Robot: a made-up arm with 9 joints. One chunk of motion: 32 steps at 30 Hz.
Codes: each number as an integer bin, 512 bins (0 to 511) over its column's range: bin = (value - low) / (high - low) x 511, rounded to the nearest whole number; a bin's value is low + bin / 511 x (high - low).
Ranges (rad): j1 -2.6..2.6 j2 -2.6..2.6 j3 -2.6..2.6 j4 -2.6..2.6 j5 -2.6..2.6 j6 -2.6..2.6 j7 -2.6..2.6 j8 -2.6..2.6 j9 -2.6..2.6
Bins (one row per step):
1: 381 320 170 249 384 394 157 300 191
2: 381 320 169 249 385 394 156 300 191
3: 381 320 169 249 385 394 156 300 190
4: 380 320 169 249 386 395 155 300 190
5: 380 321 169 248 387 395 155 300 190
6: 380 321 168 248 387 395 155 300 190
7: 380 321 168 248 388 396 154 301 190
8: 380 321 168 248 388 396 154 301 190
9: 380 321 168 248 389 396 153 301 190
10: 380 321 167 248 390 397 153 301 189
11: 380 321 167 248 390 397 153 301 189
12: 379 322 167 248 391 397 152 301 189
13: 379 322 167 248 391 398 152 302 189
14: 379 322 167 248 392 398 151 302 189
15: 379 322 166 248 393 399 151 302 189
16: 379 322 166 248 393 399 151 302 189
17: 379 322 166 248 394 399 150 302 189
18: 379 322 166 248 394 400 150 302 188
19: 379 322 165 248 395 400 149 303 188
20: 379 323 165 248 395 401 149 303 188
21: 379 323 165 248 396 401 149 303 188
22: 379 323 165 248 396 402 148 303 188
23: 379 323 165 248 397 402 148 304 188
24: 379 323 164 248 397 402 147 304 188
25: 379 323 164 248 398 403 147 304 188
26: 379 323 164 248 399 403 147 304 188
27: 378 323 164 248 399 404 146 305 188
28: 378 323 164 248 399 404 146 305 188
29: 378 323 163 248 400 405 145 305 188
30: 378 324 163 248 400 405 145 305 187
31: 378 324 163 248 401 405 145 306 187
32: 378 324 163 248 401 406 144 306 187
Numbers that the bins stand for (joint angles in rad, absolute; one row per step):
1: 1.2771 0.6564 -0.8701 -0.0661 1.3076 1.4094 -1.0023 0.4528 -0.6564
2: 1.2771 0.6564 -0.8802 -0.0661 1.3178 1.4094 -1.0125 0.4528 -0.6564
3: 1.2771 0.6564 -0.8802 -0.0661 1.3178 1.4094 -1.0125 0.4528 -0.6665
4: 1.2669 0.6564 -0.8802 -0.0661 1.3280 1.4196 -1.0227 0.4528 -0.6665
5: 1.2669 0.6665 -0.8802 -0.0763 1.3382 1.4196 -1.0227 0.4528 -0.6665
6: 1.2669 0.6665 -0.8904 -0.0763 1.3382 1.4196 -1.0227 0.4528 -0.6665
7: 1.2669 0.6665 -0.8904 -0.0763 1.3483 1.4297 -1.0329 0.4630 -0.6665
8: 1.2669 0.6665 -0.8904 -0.0763 1.3483 1.4297 -1.0329 0.4630 -0.6665
9: 1.2669 0.6665 -0.8904 -0.0763 1.3585 1.4297 -1.0431 0.4630 -0.6665
10: 1.2669 0.6665 -0.9006 -0.0763 1.3687 1.4399 -1.0431 0.4630 -0.6767
11: 1.2669 0.6665 -0.9006 -0.0763 1.3687 1.4399 -1.0431 0.4630 -0.6767
12: 1.2568 0.6767 -0.9006 -0.0763 1.3789 1.4399 -1.0532 0.4630 -0.6767
13: 1.2568 0.6767 -0.9006 -0.0763 1.3789 1.4501 -1.0532 0.4732 -0.6767
14: 1.2568 0.6767 -0.9006 -0.0763 1.3890 1.4501 -1.0634 0.4732 -0.6767
15: 1.2568 0.6767 -0.9108 -0.0763 1.3992 1.4603 -1.0634 0.4732 -0.6767
16: 1.2568 0.6767 -0.9108 -0.0763 1.3992 1.4603 -1.0634 0.4732 -0.6767
17: 1.2568 0.6767 -0.9108 -0.0763 1.4094 1.4603 -1.0736 0.4732 -0.6767
18: 1.2568 0.6767 -0.9108 -0.0763 1.4094 1.4705 -1.0736 0.4732 -0.6869
19: 1.2568 0.6767 -0.9209 -0.0763 1.4196 1.4705 -1.0838 0.4834 -0.6869
20: 1.2568 0.6869 -0.9209 -0.0763 1.4196 1.4806 -1.0838 0.4834 -0.6869
21: 1.2568 0.6869 -0.9209 -0.0763 1.4297 1.4806 -1.0838 0.4834 -0.6869
22: 1.2568 0.6869 -0.9209 -0.0763 1.4297 1.4908 -1.0939 0.4834 -0.6869
23: 1.2568 0.6869 -0.9209 -0.0763 1.4399 1.4908 -1.0939 0.4935 -0.6869
24: 1.2568 0.6869 -0.9311 -0.0763 1.4399 1.4908 -1.1041 0.4935 -0.6869
25: 1.2568 0.6869 -0.9311 -0.0763 1.4501 1.5010 -1.1041 0.4935 -0.6869
26: 1.2568 0.6869 -0.9311 -0.0763 1.4603 1.5010 -1.1041 0.4935 -0.6869
27: 1.2466 0.6869 -0.9311 -0.0763 1.4603 1.5112 -1.1143 0.5037 -0.6869
28: 1.2466 0.6869 -0.9311 -0.0763 1.4603 1.5112 -1.1143 0.5037 -0.6869
29: 1.2466 0.6869 -0.9413 -0.0763 1.4705 1.5213 -1.1245 0.5037 -0.6869
30: 1.2466 0.6971 -0.9413 -0.0763 1.4705 1.5213 -1.1245 0.5037 -0.6971
31: 1.2466 0.6971 -0.9413 -0.0763 1.4806 1.5213 -1.1245 0.5139 -0.6971
32: 1.2466 0.6971 -0.9413 -0.0763 1.4806 1.5315 -1.1346 0.5139 -0.6971

